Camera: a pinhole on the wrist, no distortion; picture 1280 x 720 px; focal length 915.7 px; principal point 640.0 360.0 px. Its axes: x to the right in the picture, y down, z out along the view. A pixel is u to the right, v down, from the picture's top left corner.
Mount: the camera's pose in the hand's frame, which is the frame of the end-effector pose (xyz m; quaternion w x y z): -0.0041 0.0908 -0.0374 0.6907 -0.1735 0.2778 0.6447
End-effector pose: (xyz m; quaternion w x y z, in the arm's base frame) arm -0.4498 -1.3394 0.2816 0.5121 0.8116 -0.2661 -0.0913
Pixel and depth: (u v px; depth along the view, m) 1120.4 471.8 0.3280
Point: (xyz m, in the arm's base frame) -0.6357 -1.5825 0.6042
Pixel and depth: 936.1 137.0 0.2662
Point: -0.5148 -1.5853 0.5171
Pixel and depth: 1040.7 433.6 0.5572
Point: -0.7314 -1.7720 0.7166
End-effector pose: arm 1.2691 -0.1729 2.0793 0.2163 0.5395 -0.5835 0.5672
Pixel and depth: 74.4 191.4 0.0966
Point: 1.1993 -0.2711 2.0419
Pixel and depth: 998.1 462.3 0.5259
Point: 0.8506 -0.5429 1.7868
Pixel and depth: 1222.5 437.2 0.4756
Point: 0.7714 -0.4675 1.8042
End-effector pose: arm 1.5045 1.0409 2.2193 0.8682 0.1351 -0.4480 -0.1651
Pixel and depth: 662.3 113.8 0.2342
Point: 1.4828 1.1979 2.4531
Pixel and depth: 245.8 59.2 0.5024
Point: 1.2805 1.0871 2.7331
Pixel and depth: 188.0 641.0 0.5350
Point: 1.0320 1.2253 2.5574
